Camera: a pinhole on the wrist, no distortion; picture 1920 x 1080 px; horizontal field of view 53.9 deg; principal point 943.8 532.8 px. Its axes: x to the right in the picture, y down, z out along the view. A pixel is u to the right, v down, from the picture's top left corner.
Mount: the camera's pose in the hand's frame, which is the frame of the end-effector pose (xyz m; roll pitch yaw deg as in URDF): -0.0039 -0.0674 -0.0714 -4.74 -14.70 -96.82
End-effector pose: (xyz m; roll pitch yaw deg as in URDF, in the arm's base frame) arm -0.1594 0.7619 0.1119 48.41 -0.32 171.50
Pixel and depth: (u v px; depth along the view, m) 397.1 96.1 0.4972
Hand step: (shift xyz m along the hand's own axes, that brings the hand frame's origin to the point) -0.0451 0.2068 0.3805
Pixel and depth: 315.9 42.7 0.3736
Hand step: -0.0435 0.1556 0.2650
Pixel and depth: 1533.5 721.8 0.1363
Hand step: 0.0200 -0.0773 0.0697
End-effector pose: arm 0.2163 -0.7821 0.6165 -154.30 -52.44 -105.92
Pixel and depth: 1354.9 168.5 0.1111
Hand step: -0.0154 -0.0608 0.0435
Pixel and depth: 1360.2 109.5 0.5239
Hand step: -0.0744 -0.0356 0.4723
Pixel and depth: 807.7 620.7 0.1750
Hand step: 0.0252 -0.0142 0.0934
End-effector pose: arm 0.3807 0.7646 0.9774 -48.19 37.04 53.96
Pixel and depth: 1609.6 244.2 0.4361
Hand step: -0.0385 -0.1006 0.3933
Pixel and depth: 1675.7 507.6 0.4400
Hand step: 0.0200 -0.1242 0.3965
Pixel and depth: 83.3 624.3 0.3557
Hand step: 0.0716 0.1717 0.2290
